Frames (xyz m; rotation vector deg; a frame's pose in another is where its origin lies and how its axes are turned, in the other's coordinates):
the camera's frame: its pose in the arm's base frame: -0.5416 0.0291 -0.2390 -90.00 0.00 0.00
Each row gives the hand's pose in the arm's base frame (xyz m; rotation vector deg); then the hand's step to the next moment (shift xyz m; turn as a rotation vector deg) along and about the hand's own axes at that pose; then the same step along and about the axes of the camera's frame.
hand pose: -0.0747 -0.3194 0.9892 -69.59 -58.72 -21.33
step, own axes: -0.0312 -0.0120 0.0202 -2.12 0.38 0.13
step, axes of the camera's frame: -0.0341 0.0182 0.0054 -0.90 1.94 -0.32
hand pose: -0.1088 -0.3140 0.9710 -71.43 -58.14 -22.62
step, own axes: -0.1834 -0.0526 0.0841 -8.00 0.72 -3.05
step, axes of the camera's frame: -0.1712 0.1185 0.0112 -2.45 6.80 -4.64
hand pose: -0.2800 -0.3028 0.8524 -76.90 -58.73 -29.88
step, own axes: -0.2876 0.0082 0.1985 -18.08 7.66 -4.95
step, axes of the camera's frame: -0.1951 0.2632 0.1219 -1.19 18.81 -7.40
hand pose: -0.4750 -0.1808 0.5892 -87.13 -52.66 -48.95
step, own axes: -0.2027 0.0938 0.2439 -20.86 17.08 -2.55
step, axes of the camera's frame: 0.0044 0.2530 0.2130 6.15 25.65 -6.13
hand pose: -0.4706 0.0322 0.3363 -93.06 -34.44 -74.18
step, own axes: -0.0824 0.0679 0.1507 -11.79 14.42 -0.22
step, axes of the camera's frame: 0.1002 0.1014 0.1175 7.97 16.23 -4.47
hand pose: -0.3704 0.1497 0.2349 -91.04 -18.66 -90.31
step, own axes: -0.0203 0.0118 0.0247 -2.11 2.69 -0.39
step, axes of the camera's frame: 0.0219 0.0191 0.0179 1.26 3.00 -1.11
